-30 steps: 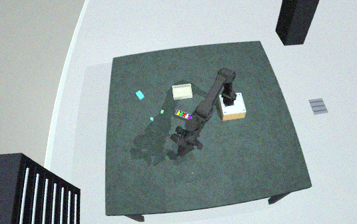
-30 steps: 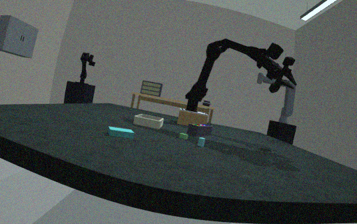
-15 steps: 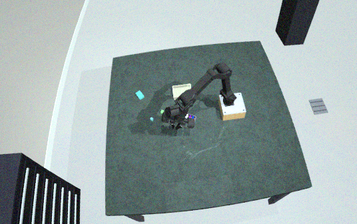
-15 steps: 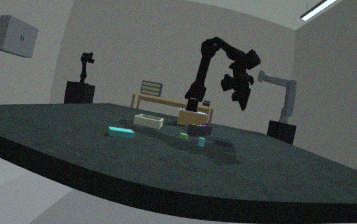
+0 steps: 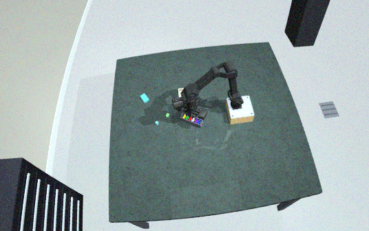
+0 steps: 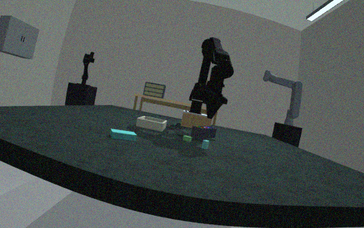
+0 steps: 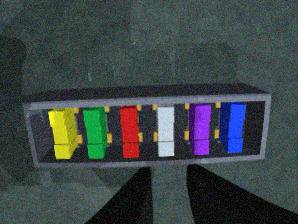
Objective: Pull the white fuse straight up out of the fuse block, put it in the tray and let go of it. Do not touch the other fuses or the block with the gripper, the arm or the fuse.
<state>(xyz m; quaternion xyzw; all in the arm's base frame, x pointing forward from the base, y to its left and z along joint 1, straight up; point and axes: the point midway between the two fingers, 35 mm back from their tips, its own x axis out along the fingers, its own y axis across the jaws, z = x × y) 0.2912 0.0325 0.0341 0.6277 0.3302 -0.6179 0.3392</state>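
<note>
Right now the cream tray is 22 cm to the right of my gripper tip, 7 cm below it and 1 cm behind it. Round my gripper tip: small cyan cube (23 cm ahead, 6 cm below, 4 cm to the right); then small green cube (15 cm ahead, 8 cm to the right, 7 cm below).
</note>
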